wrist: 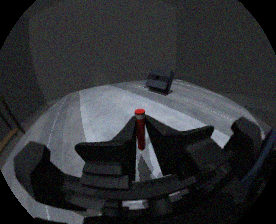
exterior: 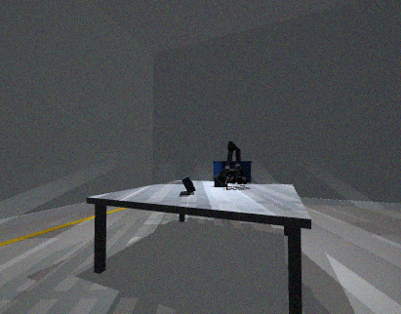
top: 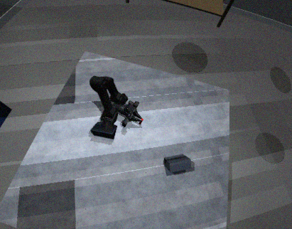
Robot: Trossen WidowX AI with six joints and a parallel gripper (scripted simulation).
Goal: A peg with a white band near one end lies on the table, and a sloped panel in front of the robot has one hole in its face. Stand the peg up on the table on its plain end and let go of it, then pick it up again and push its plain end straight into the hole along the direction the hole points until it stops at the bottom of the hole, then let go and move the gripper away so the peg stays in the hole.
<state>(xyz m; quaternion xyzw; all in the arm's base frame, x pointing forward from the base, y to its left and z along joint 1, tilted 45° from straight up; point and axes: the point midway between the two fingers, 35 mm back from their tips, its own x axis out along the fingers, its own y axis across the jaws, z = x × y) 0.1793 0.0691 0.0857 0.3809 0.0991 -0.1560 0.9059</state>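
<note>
Now: gripper tip 10 mm above the red peg. From my gripper tip the other things lie so: dark sloped panel 250 mm to the right, 240 mm ahead.
</note>
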